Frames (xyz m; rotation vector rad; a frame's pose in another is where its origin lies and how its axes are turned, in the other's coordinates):
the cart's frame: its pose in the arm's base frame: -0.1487 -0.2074 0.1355 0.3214 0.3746 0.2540
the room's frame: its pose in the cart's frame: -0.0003 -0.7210 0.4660 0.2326 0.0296 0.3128
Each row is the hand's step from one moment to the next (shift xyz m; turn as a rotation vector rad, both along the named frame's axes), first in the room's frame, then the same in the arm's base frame.
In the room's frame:
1: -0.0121 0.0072 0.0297 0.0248 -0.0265 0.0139
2: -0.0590 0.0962 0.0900 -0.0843 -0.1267 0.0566
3: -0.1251 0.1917 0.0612 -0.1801 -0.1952 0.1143
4: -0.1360 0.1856 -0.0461 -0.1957 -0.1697 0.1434
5: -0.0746 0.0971 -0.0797 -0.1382 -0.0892 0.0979
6: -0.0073 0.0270 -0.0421 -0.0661 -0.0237 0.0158
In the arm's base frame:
1: 0.0021 -0.0148 0.0293 0.0359 -0.0105 -0.0106
2: -0.0374 -0.0054 0.1393 0.0039 -0.1610 -0.0205
3: -0.1377 0.0364 0.1894 -0.0212 -0.2884 -0.0016
4: -0.1962 0.0728 0.1062 -0.0286 -0.2921 0.0393
5: -0.1323 0.0604 0.0140 -0.0325 -0.1834 0.0443
6: -0.0356 0.0331 -0.0137 -0.0372 -0.0609 0.0095

